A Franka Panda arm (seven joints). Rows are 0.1 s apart.
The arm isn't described. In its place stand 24 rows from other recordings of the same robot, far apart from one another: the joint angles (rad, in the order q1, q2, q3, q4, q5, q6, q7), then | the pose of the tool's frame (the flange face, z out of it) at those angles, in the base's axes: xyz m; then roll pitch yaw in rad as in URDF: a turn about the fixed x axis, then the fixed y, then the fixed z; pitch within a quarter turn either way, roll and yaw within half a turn.
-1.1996 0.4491 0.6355 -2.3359 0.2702 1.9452 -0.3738 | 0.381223 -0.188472 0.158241 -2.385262 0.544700 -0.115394
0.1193 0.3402 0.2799 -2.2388 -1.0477 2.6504 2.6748 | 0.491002 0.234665 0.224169 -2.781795 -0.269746 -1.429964
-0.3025 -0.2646 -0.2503 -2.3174 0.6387 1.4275 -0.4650 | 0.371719 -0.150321 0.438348 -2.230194 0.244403 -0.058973
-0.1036 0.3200 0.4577 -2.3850 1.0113 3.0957 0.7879 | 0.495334 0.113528 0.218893 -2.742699 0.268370 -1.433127
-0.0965 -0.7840 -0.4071 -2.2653 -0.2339 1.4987 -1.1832 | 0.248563 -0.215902 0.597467 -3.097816 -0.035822 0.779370
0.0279 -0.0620 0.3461 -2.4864 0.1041 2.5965 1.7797 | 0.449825 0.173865 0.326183 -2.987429 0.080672 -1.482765
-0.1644 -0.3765 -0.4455 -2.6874 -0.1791 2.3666 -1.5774 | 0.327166 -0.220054 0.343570 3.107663 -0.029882 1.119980
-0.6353 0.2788 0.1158 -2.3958 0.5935 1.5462 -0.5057 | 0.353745 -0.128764 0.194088 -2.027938 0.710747 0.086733
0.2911 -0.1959 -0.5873 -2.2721 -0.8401 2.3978 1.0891 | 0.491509 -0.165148 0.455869 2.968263 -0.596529 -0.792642
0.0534 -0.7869 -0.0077 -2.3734 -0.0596 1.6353 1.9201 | 0.312833 0.007592 0.588552 -3.077258 -0.034195 -1.870979
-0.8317 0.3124 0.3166 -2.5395 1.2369 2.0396 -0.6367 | 0.368747 -0.134020 0.148662 -2.094981 0.514819 -0.646636
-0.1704 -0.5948 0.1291 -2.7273 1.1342 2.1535 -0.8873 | 0.365354 0.020172 0.416804 -2.369665 -0.447419 -0.014144
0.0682 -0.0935 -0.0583 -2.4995 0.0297 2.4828 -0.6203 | 0.467404 0.004663 0.325963 3.117860 -0.076825 0.608369
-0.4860 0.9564 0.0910 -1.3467 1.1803 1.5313 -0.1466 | 0.665939 -0.182397 0.174522 -1.799596 0.596228 -0.271043
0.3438 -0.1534 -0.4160 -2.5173 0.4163 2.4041 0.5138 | 0.453286 -0.028067 0.333508 -2.856960 0.196788 -0.861902
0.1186 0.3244 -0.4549 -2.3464 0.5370 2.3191 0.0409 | 0.452360 -0.159338 0.186758 -3.024867 0.319134 -0.786777
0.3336 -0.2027 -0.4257 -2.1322 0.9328 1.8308 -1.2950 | 0.499839 0.008001 0.513050 -2.481832 -0.777595 0.617535
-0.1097 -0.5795 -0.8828 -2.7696 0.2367 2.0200 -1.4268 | 0.220549 -0.242479 0.315248 -2.605057 -0.523808 0.312352
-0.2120 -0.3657 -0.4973 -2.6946 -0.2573 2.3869 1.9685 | 0.304566 -0.250460 0.335371 -3.108417 0.003237 -2.466014
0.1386 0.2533 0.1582 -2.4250 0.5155 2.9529 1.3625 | 0.497425 0.119536 0.228944 -2.887240 0.211031 -1.543350
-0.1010 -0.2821 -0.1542 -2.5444 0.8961 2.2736 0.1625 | 0.425806 -0.090406 0.378715 -2.481140 0.302951 -0.911501
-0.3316 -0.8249 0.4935 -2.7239 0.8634 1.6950 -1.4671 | 0.295366 0.114991 0.420027 -2.812045 -0.415914 1.152725
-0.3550 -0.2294 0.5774 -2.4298 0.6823 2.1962 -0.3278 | 0.445659 0.123949 0.379250 -2.723516 -0.036043 0.114227
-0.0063 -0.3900 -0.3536 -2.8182 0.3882 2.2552 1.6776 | 0.325061 -0.096937 0.295298 2.828727 0.338490 -2.333087
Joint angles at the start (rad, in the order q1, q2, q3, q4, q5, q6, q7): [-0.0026, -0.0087, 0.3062, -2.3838, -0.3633, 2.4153, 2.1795]
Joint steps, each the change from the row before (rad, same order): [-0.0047, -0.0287, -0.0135, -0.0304, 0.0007, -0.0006, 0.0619]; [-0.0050, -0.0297, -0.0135, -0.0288, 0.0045, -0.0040, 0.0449]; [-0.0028, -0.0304, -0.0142, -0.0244, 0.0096, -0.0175, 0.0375]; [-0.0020, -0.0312, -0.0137, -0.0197, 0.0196, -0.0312, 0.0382]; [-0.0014, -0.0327, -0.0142, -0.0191, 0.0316, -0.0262, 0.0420]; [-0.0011, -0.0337, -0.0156, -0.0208, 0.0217, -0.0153, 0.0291]
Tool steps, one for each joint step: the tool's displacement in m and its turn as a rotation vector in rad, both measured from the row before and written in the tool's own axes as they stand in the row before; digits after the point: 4 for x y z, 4 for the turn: [0.0118, 0.0063, 0.0006, -0.0040, 0.0114, 0.0790]; [0.0124, 0.0052, 0.0001, -0.0056, 0.0103, 0.0660]; [0.0126, 0.0045, -0.0007, -0.0131, 0.0138, 0.0624]; [0.0128, 0.0039, -0.0015, -0.0227, 0.0150, 0.0705]; [0.0123, 0.0030, -0.0025, -0.0237, 0.0038, 0.0830]; [0.0122, 0.0019, -0.0029, -0.0125, 0.0001, 0.0638]
